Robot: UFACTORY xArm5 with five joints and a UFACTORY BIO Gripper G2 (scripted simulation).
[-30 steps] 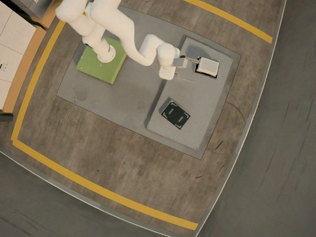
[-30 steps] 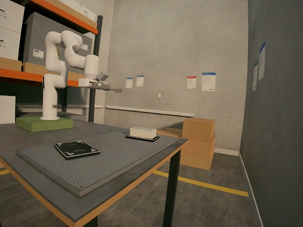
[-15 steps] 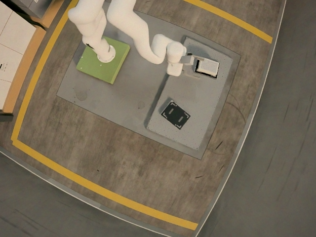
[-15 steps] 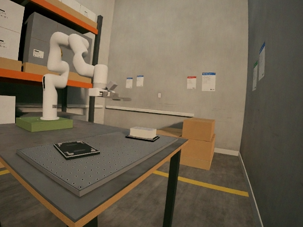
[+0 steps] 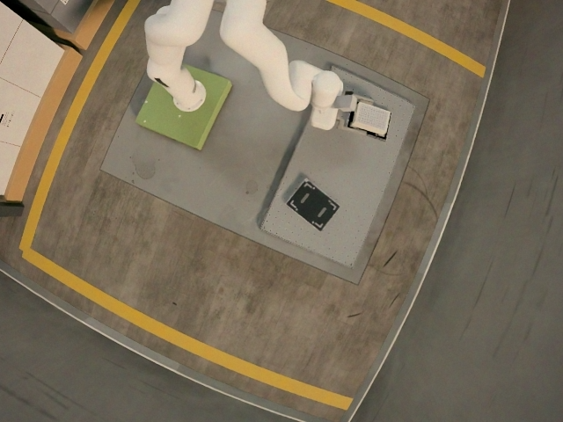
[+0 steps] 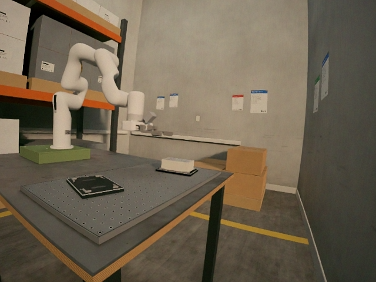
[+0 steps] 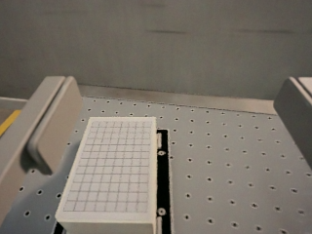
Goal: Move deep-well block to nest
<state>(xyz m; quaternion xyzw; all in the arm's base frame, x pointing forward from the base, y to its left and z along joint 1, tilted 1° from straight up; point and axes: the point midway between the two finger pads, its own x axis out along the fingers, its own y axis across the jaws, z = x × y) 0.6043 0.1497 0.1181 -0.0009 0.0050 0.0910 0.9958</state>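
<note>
The white 96-well deep-well block is 5 cm ahead of my hand, 6 cm to the left of it and 13 cm below it.
</note>
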